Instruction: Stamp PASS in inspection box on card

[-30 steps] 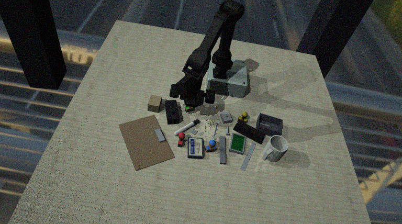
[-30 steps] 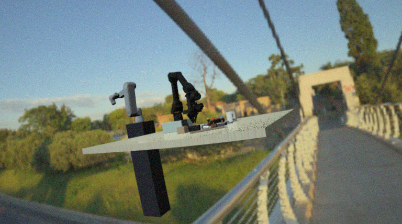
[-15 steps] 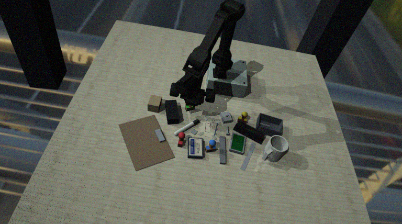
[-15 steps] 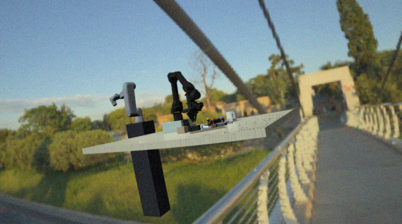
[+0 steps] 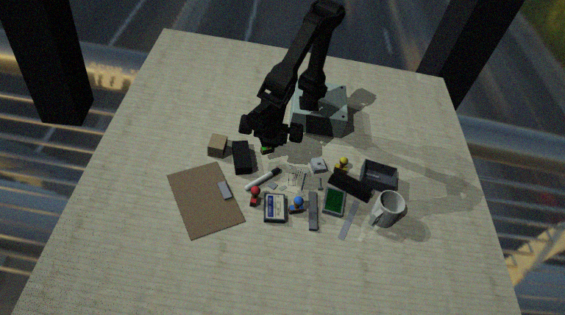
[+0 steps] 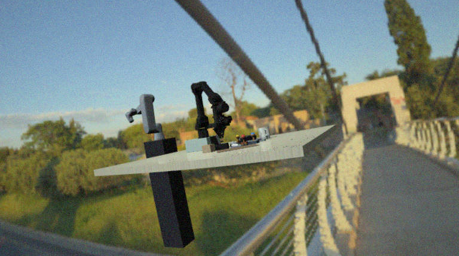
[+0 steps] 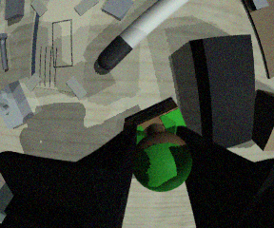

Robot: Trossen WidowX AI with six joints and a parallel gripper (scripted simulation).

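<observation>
Now: gripper tip 150 mm short of the green ink pad, 210 mm to the right of it and 60 mm above it. From my gripper tip the other things lie so: green-knobbed stamp: right at my gripper tip; card: 70 mm ahead, 90 mm to the left, 70 mm below; marker: 70 mm ahead, 10 mm to the left, 60 mm below.
</observation>
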